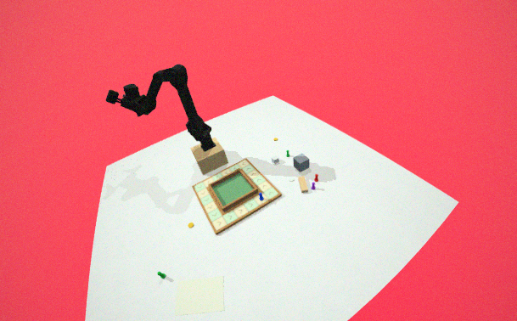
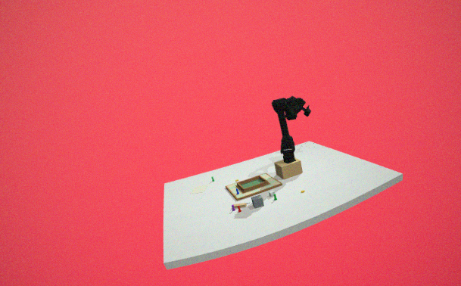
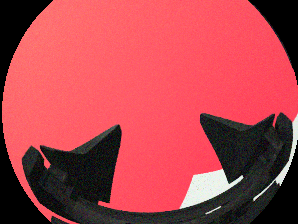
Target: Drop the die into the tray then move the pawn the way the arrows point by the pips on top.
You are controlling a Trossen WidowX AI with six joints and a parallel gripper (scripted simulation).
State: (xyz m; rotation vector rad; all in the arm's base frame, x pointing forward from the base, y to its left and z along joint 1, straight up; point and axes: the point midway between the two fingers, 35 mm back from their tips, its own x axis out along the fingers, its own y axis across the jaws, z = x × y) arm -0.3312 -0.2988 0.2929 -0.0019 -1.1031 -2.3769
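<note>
Now: the white die 60 cm ahead of my gripper tip, 54 cm to the left of it and 37 cm below it. The rest, counted from my gripper tip: blue pawn (74 cm ahead, 37 cm to the left, 36 cm below); then grey cube (70 cm ahead, 60 cm to the left, 36 cm below); then green dice tray (63 cm ahead, 30 cm to the left, 38 cm below).
</note>
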